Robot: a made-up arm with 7 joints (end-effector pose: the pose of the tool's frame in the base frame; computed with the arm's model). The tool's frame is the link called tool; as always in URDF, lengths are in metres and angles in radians. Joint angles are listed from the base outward.
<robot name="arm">
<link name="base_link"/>
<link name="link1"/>
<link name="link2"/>
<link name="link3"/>
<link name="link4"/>
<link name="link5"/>
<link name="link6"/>
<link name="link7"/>
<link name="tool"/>
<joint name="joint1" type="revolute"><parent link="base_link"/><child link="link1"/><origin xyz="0.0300 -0.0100 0.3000"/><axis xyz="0.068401 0.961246 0.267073"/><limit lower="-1.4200" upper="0.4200" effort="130" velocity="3"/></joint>
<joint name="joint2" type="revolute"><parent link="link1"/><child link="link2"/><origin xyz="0.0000 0.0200 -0.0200"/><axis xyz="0.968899 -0.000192 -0.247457"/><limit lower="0.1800" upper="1.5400" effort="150" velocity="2.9"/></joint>
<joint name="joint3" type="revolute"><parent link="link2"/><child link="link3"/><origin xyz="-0.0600 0.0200 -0.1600"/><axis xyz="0.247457 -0.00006 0.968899"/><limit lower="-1.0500" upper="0.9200" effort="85" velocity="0.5"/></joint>
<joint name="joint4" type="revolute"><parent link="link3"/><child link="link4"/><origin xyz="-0.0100 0.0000 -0.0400"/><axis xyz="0.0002 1 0.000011"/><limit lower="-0.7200" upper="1.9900" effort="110" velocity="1.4"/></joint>
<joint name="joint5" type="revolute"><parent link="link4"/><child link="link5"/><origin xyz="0.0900 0.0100 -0.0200"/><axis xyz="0.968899 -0.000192 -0.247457"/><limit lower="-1.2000" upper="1.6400" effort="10" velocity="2.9"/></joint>
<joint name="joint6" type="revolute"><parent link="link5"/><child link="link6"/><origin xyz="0.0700 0.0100 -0.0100"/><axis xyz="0.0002 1 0.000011"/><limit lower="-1.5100" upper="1.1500" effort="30" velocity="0.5"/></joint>
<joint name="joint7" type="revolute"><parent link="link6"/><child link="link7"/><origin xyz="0.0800 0.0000 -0.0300"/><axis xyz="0.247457 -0.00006 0.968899"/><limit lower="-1.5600" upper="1.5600" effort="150" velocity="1.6"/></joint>
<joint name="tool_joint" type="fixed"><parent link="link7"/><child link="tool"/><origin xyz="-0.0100 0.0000 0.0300" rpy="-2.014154 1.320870 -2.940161"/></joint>
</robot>
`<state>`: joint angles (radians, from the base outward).
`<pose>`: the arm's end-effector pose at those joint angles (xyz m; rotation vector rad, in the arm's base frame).
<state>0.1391 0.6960 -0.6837 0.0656 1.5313 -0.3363 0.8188</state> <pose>0.0475 0.0410 -0.0184 2.4353 0.6463 0.0823</pose>
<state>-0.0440 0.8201 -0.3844 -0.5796 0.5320 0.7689 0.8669</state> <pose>0.1873 0.0626 0.1455 1.1630 1.6318 0.8067</pose>
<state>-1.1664 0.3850 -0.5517 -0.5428 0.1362 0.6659 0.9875</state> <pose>0.2426 -0.0925 0.3298 0.7569 0.6884 0.1029</pose>
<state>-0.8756 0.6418 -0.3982 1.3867 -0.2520 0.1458 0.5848</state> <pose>0.3350 0.2280 0.0348 0.3684 2.4774 0.3150</pose>
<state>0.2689 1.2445 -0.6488 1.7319 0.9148 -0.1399 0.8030</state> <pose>-0.1050 0.4297 0.2003 -1.2878 -1.2334 -0.3819</pose>
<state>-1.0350 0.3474 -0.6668 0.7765 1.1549 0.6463 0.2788</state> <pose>0.4048 -0.0023 0.1110 1.8043 1.7664 1.2428</pose>
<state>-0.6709 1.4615 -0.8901 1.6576 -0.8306 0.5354 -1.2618</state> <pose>0.0854 0.4601 0.2922 -0.4396 2.4689 -1.0231</pose>
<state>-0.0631 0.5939 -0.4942 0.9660 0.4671 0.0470 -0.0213</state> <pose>0.0889 0.1865 -0.0821 -1.3787 -2.3586 0.5726</pose>
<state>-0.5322 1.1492 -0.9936 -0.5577 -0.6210 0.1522 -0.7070</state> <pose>0.1997 0.0105 0.1675 -2.0819 -0.9708 2.0292</pose>
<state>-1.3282 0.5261 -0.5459 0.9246 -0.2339 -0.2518 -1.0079</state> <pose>0.4541 0.0460 0.2689 2.2066 1.1676 -1.1469</pose>
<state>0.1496 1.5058 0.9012 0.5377 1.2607 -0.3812 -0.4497</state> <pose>0.1942 0.3201 0.3650 -1.2564 -1.9422 -0.9169</pose>
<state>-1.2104 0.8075 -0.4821 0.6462 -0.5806 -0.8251 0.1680</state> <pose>0.3714 0.1041 0.3223 1.1277 0.5389 -0.2172</pose>
